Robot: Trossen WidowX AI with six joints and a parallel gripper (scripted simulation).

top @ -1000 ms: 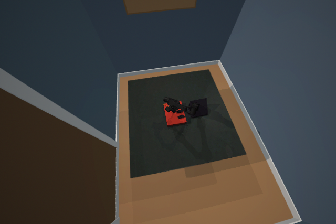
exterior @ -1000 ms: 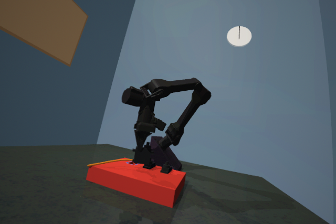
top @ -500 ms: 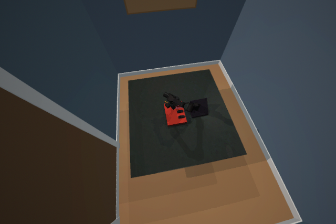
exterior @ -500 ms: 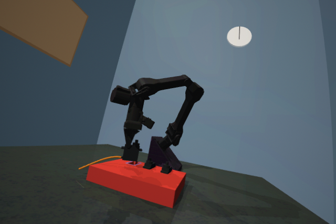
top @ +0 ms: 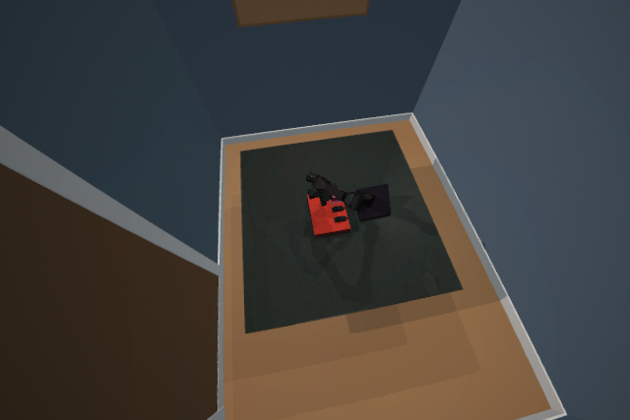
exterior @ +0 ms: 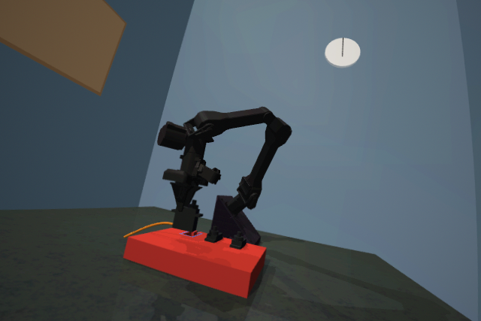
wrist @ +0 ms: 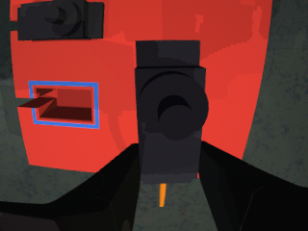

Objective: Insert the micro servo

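My gripper tip is 20 mm short of the deck, 70 mm to the right of it and 100 mm above it.
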